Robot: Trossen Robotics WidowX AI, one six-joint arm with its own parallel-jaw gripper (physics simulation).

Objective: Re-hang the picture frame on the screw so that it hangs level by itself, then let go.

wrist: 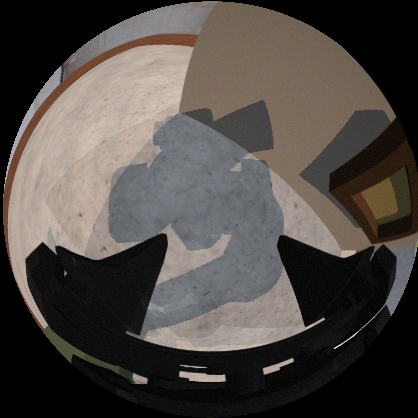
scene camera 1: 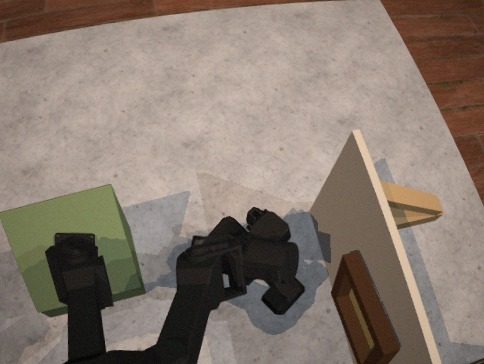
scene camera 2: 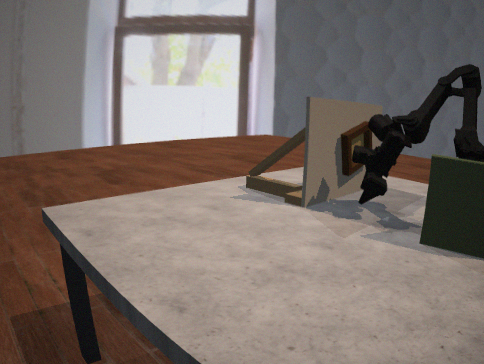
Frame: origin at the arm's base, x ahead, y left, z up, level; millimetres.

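Seen in the pictures: gripper, between the fingertips: (wrist: 224,241) (scene camera 2: 360,195); arm's base, origin of its link: (scene camera 1: 75,251) (scene camera 2: 469,185).
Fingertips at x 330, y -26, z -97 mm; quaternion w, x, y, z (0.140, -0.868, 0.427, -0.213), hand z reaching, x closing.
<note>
Offsets run from my fingertips to a thing's top centre. "spot": to the spot under its first point.
The brown picture frame {dx +112, dy -119, dz +202 mm} (scene camera 1: 350,270) (scene camera 2: 345,155) (wrist: 372,175) is up on the face of the upright beige board {spot: dx +107, dy +63, dz +154 mm} (scene camera 1: 345,200) (scene camera 2: 322,145) (wrist: 280,60), above the table. Its yellowish inner panel shows. The screw is hidden, and I cannot tell whether the frame is exactly level. My gripper (scene camera 2: 367,196) (wrist: 224,241) is open with nothing between its fingers. It points down in front of the board, apart from the frame, which lies to the right in the wrist view. In the first scene view the arm hides the fingers.
A green block (scene camera 1: 55,212) (scene camera 2: 452,205) (wrist: 72,350) stands on the table on the side away from the board, with part of the arm over it. A wooden brace (scene camera 1: 417,199) (scene camera 2: 270,185) props the board from behind. The arm casts shadows on the table and board.
</note>
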